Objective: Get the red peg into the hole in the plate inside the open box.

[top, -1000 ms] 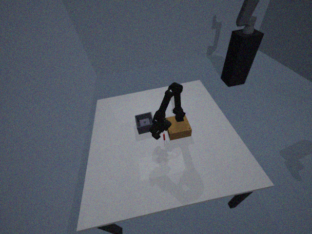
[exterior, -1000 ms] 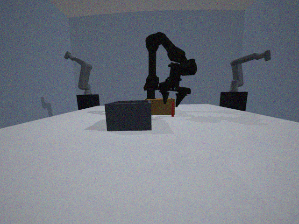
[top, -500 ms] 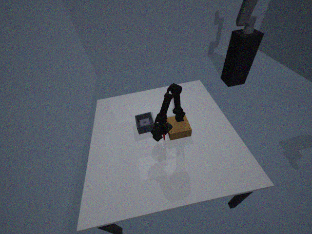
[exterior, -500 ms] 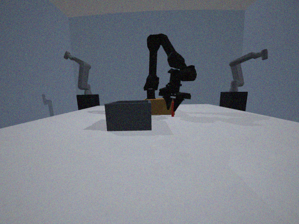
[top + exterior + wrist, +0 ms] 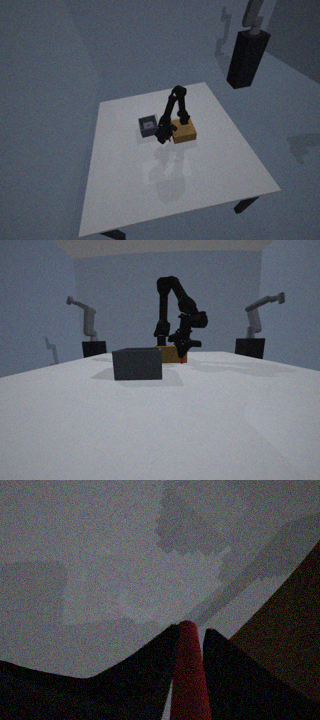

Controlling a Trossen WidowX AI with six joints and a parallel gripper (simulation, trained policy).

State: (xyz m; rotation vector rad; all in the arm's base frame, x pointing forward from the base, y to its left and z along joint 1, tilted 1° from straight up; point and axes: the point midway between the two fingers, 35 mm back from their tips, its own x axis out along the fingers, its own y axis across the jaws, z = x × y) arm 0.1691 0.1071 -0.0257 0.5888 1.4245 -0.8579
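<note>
My gripper tip is 150 mm short of the dark grey box, 170 mm to the left of it and 10 mm above it. Also, from my gripper tip: red peg (10 mm behind, 10 mm to the left, 10 mm above).
</note>
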